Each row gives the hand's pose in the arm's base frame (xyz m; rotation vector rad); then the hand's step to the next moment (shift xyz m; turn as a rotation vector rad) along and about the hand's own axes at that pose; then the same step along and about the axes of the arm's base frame.
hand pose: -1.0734 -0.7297 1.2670 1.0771 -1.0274 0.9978
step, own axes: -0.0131 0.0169 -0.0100 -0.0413 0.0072 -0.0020
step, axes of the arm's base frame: -0.0177 0.0112 -0.0109 -0.0158 -0.0018 -0.0389
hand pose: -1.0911 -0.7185 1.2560 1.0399 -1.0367 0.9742
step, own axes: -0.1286 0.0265 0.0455 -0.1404 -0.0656 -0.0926
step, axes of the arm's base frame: -0.0628 -0.0548 -0.1112 0.0487 0.0568 -0.1643
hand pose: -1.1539 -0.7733 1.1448 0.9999 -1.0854 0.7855
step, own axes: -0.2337 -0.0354 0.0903 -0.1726 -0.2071 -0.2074
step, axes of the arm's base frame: -0.0672 -0.1063 -0.2196 0.2046 0.1109 -0.2481
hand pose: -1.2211 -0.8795 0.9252 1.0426 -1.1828 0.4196
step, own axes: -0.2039 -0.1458 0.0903 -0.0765 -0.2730 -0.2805
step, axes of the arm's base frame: -0.0165 -0.1000 -0.2464 0.3298 0.1167 -0.1915
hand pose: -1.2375 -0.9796 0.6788 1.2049 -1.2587 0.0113
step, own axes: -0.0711 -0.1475 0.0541 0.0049 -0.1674 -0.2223
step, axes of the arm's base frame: 0.0213 -0.0609 -0.1599 0.2579 0.0762 -0.0717
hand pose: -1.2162 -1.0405 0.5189 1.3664 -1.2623 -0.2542
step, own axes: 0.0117 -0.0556 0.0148 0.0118 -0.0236 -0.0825
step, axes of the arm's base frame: 0.0214 -0.0334 -0.0433 0.0800 0.0317 0.0098
